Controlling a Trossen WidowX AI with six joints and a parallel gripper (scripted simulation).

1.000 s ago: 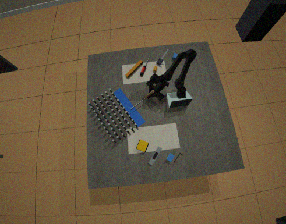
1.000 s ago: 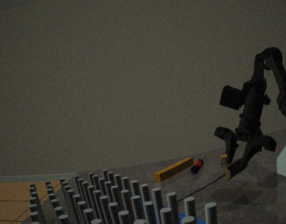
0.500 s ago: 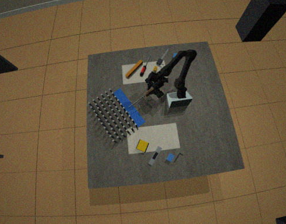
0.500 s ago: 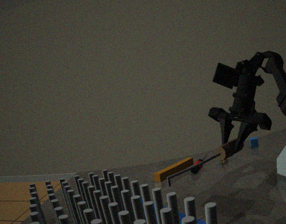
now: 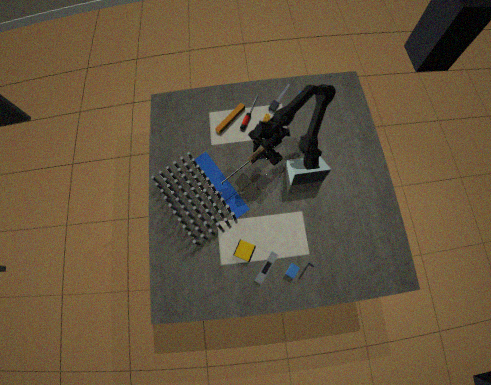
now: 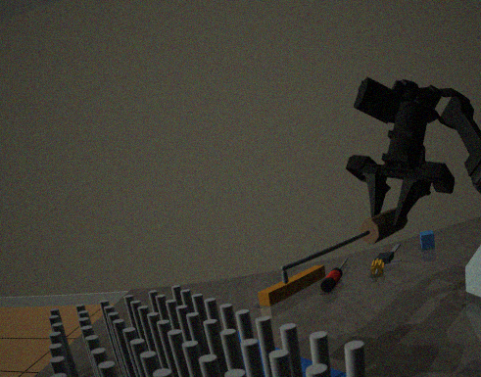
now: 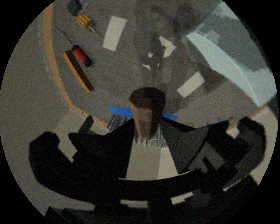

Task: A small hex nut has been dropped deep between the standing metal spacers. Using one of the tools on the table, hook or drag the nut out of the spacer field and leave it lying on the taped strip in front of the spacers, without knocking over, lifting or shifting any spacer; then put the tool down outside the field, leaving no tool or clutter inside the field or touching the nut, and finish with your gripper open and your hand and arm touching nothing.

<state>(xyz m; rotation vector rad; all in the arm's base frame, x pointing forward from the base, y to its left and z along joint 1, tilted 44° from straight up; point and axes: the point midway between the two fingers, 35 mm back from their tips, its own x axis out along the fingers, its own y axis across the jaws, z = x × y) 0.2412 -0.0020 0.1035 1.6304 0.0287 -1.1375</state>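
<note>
The hook tool lies 90 mm ahead of my gripper tip, 60 mm to the left of it and 10 mm below it. The rest, counted from my gripper tip: yellow block: 420 mm to the left, 140 mm below, 100 mm ahead; then blue taped strip: 200 mm ahead, 160 mm below, 70 mm to the left; then orange bar: 310 mm to the right, 150 mm below, 120 mm ahead.
</note>
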